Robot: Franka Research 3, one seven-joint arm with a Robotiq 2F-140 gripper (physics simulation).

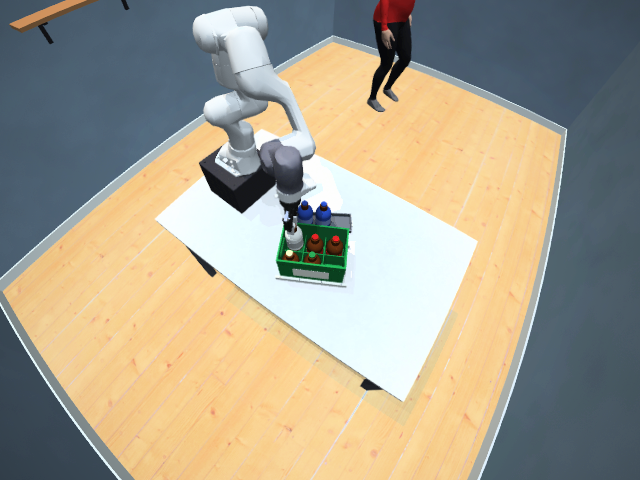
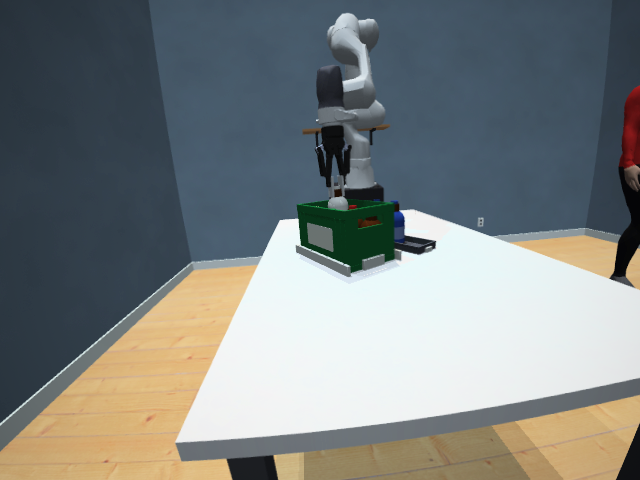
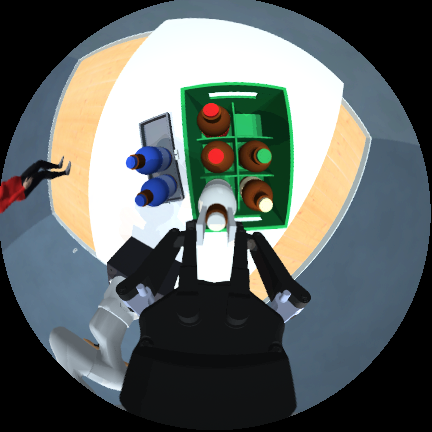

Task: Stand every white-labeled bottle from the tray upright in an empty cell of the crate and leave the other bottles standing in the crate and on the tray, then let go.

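A white bottle (image 1: pixel 294 238) (image 2: pixel 338 203) (image 3: pixel 217 196) is upright, its lower part inside a corner cell of the green crate (image 1: pixel 311 272) (image 2: pixel 373 242) (image 3: pixel 289 150); its base is hidden. My gripper (image 1: pixel 291 223) (image 2: pixel 337 187) (image 3: pixel 216 214) is shut on its neck, above the crate's rim. Two brown bottles with red caps (image 1: pixel 314 242) (image 3: pixel 216 156), one with a green cap (image 1: pixel 311 258) (image 3: pixel 256 156) and one with a cream cap (image 1: pixel 289 257) (image 3: pixel 257 194) stand in other cells. One corner cell shows its bare bottom. Two blue bottles (image 1: pixel 323 212) (image 2: pixel 398 226) (image 3: pixel 148 160) stand on the tray (image 1: pixel 343 222) (image 2: pixel 418 244) (image 3: pixel 156 127).
The crate sits between low grey strips (image 1: pixel 310 281) (image 2: pixel 323 259) on the white table (image 1: pixel 392 289) (image 2: pixel 413 335) (image 3: pixel 225 50). The tray lies beside the crate's long side, close to the crate wall. A person in red (image 1: pixel 395 41) (image 2: pixel 631 155) stands beyond the table.
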